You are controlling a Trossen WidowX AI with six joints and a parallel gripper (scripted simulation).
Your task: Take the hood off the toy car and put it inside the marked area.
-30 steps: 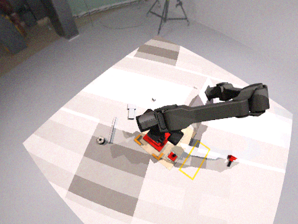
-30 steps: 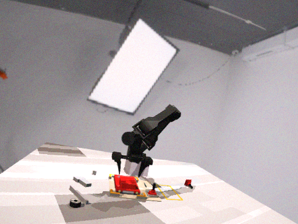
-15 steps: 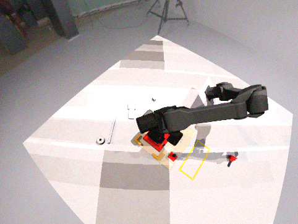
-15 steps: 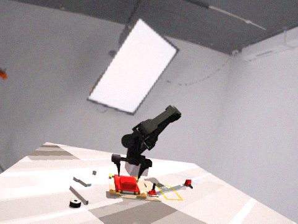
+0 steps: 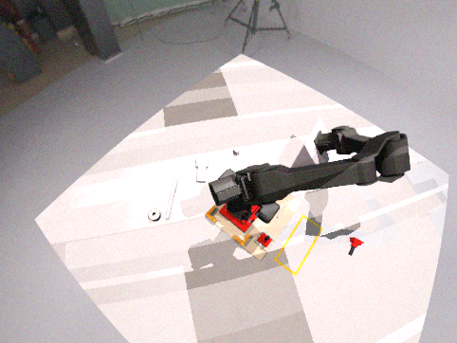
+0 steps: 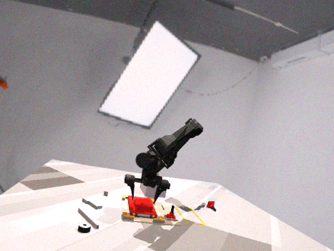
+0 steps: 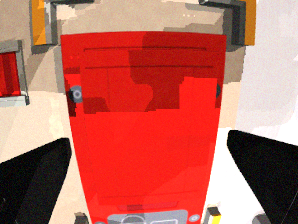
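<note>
Right now the hood is 10 mm below my gripper tip. From my gripper tip the other things lie so: metal rod 220 mm to the right, 110 mm ahead, 40 mm below.
</note>
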